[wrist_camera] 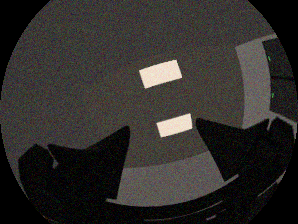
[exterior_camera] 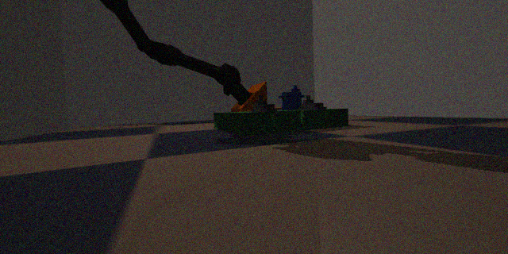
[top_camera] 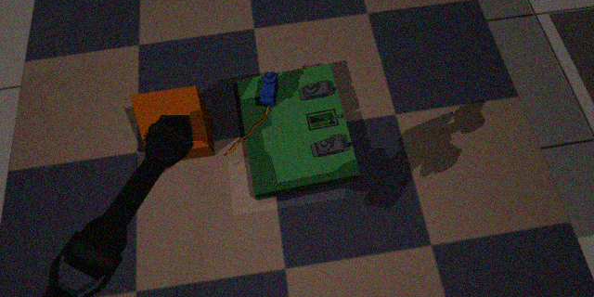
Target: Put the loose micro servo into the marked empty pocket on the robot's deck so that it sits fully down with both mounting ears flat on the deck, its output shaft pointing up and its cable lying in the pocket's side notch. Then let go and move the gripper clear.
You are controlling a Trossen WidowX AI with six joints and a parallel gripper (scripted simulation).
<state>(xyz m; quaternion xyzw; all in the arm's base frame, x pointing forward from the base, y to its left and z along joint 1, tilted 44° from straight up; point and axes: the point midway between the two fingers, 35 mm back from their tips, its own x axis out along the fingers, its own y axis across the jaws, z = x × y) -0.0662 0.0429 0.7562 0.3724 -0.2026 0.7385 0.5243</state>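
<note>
Right now the green deck is 68 cm below my gripper tip, 51 cm to the left of it and 23 cm ahead of it.
</note>
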